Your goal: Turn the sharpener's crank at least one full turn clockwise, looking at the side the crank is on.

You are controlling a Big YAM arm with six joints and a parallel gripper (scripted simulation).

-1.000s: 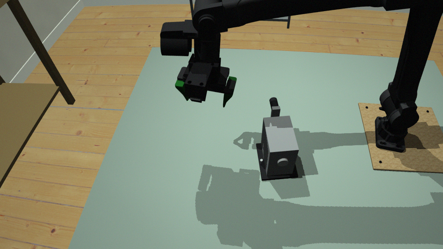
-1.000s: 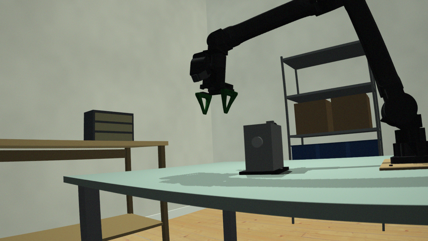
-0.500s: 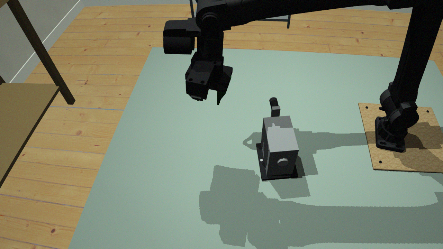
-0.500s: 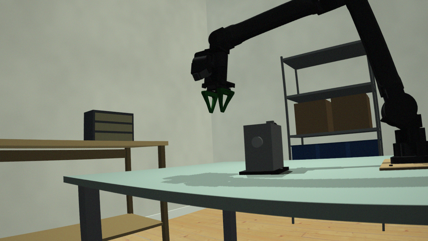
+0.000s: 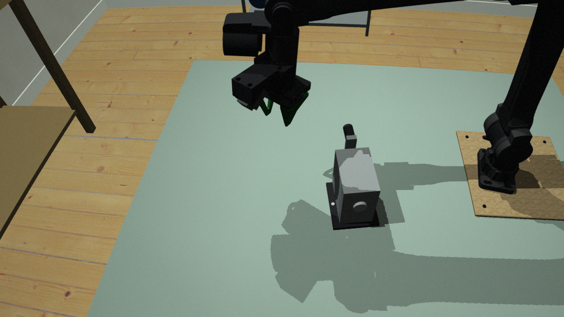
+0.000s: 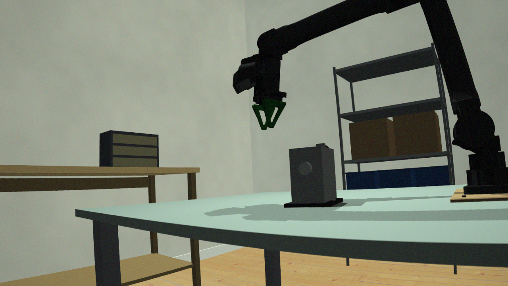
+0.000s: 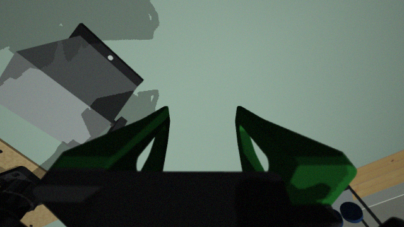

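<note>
The crank lies 14 cm behind my hand, 8 cm below it and 6 cm to the right of it.
</note>
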